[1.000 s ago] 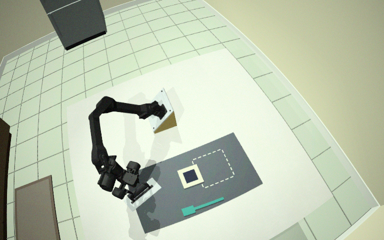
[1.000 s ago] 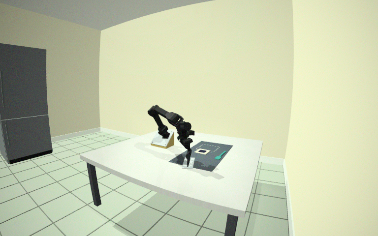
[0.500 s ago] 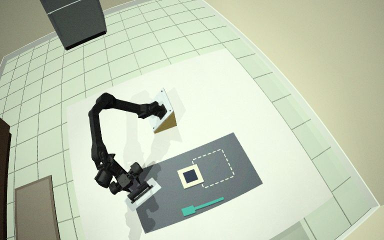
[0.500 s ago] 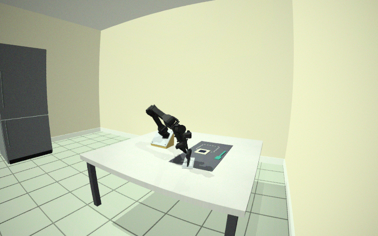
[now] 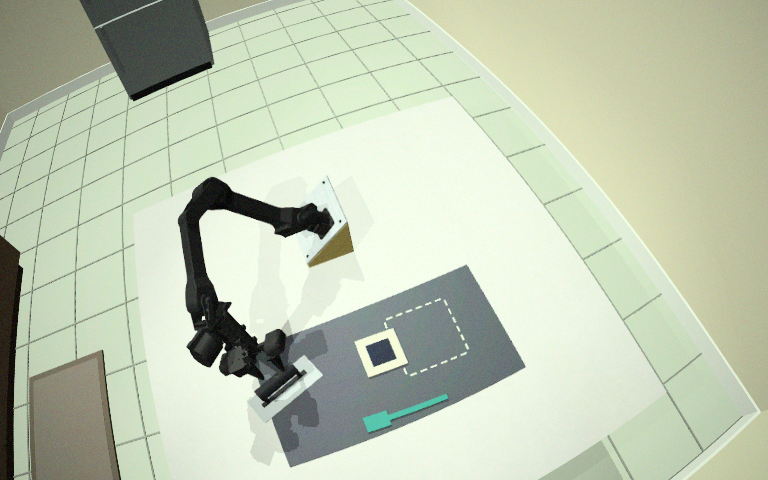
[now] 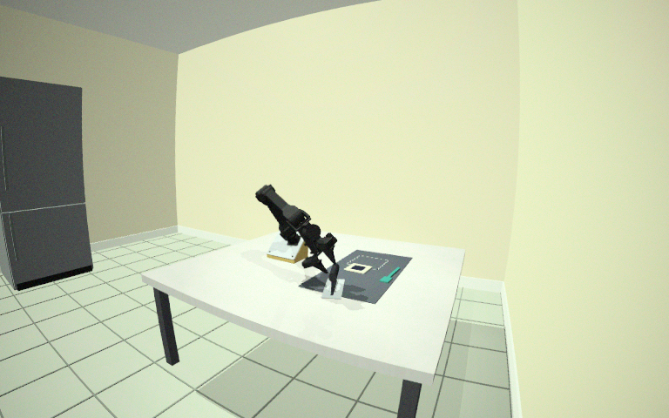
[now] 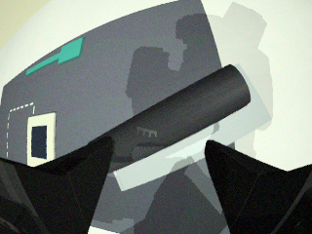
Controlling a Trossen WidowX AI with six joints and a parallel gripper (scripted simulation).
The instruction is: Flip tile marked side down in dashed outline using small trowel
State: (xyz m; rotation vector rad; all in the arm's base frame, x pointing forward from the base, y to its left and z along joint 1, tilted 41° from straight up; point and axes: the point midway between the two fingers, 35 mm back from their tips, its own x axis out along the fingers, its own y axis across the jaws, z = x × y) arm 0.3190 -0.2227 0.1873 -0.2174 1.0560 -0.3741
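The tile is 3 cm ahead of my gripper tip, 26 cm to the left of it and 8 cm below it. The rest, counted from my gripper tip: grey mat: 6 cm ahead, 26 cm to the left, 10 cm below; then teal flat tool: 20 cm ahead, 22 cm to the left, 8 cm below.
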